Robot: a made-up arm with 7 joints.
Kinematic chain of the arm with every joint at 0, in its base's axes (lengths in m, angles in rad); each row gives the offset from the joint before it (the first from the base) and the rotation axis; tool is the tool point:
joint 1: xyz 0 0 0.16 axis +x
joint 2: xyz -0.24 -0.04 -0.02 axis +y
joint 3: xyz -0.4 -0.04 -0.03 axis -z
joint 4: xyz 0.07 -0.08 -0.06 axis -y
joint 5: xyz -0.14 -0.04 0 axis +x
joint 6: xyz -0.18 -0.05 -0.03 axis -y
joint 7: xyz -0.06 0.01 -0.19 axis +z
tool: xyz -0.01 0 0.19
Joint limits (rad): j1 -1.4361..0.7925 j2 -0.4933..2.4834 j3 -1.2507..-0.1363 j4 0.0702..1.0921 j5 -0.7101..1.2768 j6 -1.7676..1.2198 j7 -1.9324..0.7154
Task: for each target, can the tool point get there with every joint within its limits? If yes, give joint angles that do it. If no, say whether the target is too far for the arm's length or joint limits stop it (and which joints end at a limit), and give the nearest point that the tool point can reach.
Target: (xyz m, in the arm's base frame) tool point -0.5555 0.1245 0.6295
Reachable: yes | joints -0.8393 1.7835 -1.1664 0.7570 0.4499 0.5874 -1.2228
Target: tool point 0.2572 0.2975 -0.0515
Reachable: no: joint limits stop it (at a limit: joint 1, joint 2, joint 3, joint 4, joint 5, joint 6) | nearest point 0.1773 0.4927 0.3857 | short by 0.485 m
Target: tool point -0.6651 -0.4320 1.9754
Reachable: no: too far | nearest point -0.4089 -0.1686 0.8686 | short by 1.166 m
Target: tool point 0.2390 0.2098 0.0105
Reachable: no: joint limits stop it (at a limit: joint 1, joint 2, joint 3, joint 4, joint 5, joint 6) | nearest point 0.2145 0.3715 0.4465 | short by 0.466 m
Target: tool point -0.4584 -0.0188 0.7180
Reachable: yes | joints -0.3163 2.0434 -0.7581 1.0031 0.7839 0.7137 -0.8813
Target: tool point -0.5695 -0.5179 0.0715
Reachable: yes | joints -0.7188 -0.0688 -1.1355 0.6210 0.2598 0.3136 0.1134
